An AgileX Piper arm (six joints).
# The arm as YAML. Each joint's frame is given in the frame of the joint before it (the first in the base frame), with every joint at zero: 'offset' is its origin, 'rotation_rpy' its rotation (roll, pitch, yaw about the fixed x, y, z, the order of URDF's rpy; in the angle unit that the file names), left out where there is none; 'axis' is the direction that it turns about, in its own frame. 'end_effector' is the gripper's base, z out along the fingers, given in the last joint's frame.
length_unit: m
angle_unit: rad
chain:
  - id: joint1
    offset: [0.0, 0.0, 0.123]
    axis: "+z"
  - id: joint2
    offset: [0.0, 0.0, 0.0]
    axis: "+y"
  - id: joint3
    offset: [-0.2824, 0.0, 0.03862]
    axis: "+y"
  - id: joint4
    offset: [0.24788, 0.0, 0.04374]
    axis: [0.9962, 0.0, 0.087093]
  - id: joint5
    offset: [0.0, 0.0, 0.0]
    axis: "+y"
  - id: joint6
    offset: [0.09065, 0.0, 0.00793]
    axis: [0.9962, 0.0, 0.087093]
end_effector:
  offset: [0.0, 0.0, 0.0]
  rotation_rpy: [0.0, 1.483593, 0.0]
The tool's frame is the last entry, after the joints.
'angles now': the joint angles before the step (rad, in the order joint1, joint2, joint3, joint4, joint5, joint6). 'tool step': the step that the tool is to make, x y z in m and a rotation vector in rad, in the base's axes. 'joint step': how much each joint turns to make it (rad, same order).
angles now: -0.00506 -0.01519 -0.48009 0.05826 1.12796 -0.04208
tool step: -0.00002 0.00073 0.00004 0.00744 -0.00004 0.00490
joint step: 0.00001 0.00001 0.00000 0.00890 -0.00001 0.00001
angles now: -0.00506 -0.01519 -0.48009 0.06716 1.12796 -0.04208
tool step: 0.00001 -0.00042 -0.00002 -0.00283 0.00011 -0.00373
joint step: -0.00004 0.00000 -0.00001 -0.00512 0.00002 0.00170
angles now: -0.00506 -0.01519 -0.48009 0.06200 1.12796 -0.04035
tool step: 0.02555 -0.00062 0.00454 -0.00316 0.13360 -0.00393
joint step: -0.00003 0.17228 -0.01193 -0.00523 -0.02682 -0.00002
